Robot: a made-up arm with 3 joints. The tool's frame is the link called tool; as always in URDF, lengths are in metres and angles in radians. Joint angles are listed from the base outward. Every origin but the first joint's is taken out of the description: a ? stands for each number. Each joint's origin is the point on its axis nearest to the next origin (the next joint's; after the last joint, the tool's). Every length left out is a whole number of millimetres.
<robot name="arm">
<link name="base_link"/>
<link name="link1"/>
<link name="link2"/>
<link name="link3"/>
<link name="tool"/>
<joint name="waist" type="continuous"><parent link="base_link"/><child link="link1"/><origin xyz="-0.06 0.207 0.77" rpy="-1.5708 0 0"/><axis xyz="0 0 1"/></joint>
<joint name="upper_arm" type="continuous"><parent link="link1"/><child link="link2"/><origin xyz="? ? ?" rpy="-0.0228 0.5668 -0.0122"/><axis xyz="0 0 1"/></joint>
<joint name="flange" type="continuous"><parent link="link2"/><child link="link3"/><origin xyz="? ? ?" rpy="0.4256 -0.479 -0.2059"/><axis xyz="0 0 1"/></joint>
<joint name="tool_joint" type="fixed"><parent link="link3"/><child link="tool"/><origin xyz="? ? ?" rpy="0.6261 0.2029 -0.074"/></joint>
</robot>
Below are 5 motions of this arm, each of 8 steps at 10 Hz.
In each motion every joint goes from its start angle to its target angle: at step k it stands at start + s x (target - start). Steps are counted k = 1, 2, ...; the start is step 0. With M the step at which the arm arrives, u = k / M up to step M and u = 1 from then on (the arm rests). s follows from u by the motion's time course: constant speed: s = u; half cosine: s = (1 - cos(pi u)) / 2; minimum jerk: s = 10 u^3 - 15 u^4 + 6 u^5.
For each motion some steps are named. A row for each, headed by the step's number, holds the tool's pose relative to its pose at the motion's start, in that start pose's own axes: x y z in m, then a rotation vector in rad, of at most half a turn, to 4 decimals.
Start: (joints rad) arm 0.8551 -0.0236 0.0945
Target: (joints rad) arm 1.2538 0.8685 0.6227
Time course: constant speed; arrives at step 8
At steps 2, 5, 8:
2: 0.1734 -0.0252 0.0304 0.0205 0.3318 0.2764
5: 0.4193 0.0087 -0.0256 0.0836 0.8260 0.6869
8: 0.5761 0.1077 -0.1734 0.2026 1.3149 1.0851

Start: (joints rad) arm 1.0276 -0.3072 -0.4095
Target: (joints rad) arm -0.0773 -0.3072 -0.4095
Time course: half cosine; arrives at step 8
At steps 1, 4, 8:
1: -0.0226 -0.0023 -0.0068 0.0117 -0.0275 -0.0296
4: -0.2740 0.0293 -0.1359 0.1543 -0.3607 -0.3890
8: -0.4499 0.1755 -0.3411 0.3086 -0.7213 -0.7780

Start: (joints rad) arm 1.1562 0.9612 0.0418
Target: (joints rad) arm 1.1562 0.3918 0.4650
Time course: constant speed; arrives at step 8
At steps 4, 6, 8:
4: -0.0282 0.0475 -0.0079 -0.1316 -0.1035 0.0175
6: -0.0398 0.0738 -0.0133 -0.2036 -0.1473 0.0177
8: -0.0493 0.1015 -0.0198 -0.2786 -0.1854 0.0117

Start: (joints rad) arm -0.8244 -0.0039 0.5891
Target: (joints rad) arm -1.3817 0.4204 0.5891
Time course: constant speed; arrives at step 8
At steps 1, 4, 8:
1: -0.0151 -0.0008 -0.0183 0.0293 -0.0235 -0.0050
4: -0.0545 0.0006 -0.0779 0.1122 -0.1006 -0.0115
8: -0.0909 0.0106 -0.1647 0.2075 -0.2176 -0.0017

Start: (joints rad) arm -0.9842 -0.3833 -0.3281
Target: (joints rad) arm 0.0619 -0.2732 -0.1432
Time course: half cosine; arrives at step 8
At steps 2, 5, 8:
2: 0.0976 0.0107 0.0205 -0.0405 0.1295 0.1385
5: 0.4337 0.1609 -0.0124 -0.1952 0.6161 0.6477
8: 0.5643 0.3037 -0.1033 -0.2865 0.8953 0.9314

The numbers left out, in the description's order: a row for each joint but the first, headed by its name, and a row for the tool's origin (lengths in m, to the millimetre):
upper_arm: -0.058 -0.169 0
flange: -0.145 -0.048 0
tool: -0.089 -0.307 0

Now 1 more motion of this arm.
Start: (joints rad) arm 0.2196 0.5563 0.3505
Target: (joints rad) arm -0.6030 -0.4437 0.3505
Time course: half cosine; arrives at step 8
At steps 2, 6, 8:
2: -0.0840 0.0466 -0.0609 -0.0419 -0.2152 -0.1328
6: -0.1677 0.3430 -0.5020 -0.1640 -1.1965 -0.8746
8: -0.1098 0.4016 -0.5857 -0.1709 -1.3834 -1.0506

